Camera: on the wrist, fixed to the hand. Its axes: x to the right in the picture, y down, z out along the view.
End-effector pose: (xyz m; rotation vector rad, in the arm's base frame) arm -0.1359 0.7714 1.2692 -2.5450 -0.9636 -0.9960
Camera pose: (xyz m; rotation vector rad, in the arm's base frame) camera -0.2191 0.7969 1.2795 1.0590 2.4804 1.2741
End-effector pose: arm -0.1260 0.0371 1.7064 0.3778 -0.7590 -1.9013
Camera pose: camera -0.1439 0.0688 1.6267 -1.2702 0.2305 2.5470
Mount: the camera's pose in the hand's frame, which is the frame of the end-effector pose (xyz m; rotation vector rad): -0.0262 -0.0738 -0.0392 0.0666 0.2732 -1.5146
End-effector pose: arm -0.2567 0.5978 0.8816 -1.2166 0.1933 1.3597
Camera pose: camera -0.1848 0.5706 0.9236 -1.0331 -0.4382 -0.1295
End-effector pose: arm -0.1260 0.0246 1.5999 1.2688 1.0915 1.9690
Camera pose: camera -0.1499 0.0291 1.5158 -0.0489 1.5330 0.8766
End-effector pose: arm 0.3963 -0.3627 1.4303 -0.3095 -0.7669 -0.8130
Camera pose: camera 0.3488 -0.4180 1.3818 0.5491 -0.6833 -2.1779
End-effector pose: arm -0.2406 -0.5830 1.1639 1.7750 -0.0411 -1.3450
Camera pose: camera -0.2540 -0.5008 1.1368 -1.8157 -1.5487 1.8081
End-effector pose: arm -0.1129 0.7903 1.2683 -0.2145 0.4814 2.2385
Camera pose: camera -0.0400 0.7999 1.2207 -0.6028 0.3252 0.7119
